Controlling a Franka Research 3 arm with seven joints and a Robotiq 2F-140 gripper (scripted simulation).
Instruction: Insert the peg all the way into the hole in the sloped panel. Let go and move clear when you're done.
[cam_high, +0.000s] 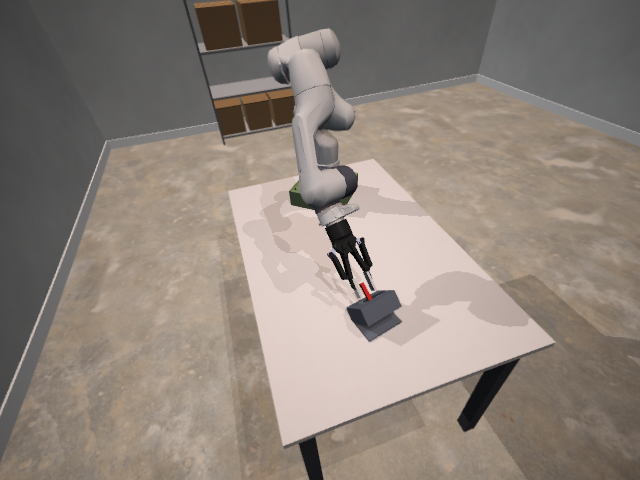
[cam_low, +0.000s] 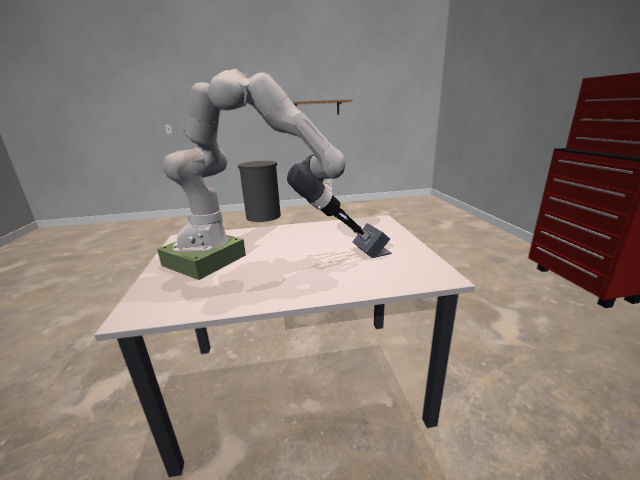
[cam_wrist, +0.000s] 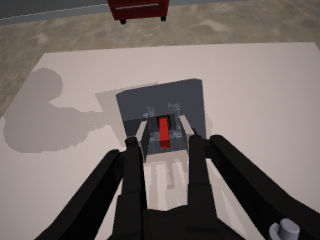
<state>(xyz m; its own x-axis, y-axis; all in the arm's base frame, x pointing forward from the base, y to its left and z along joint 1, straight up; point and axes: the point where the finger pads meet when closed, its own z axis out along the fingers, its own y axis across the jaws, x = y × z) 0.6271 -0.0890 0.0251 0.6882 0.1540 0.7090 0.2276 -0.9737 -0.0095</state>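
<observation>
Now: hand 20 mm short of the red peg, 10 mm to the right of it and 30 mm above it.
</observation>
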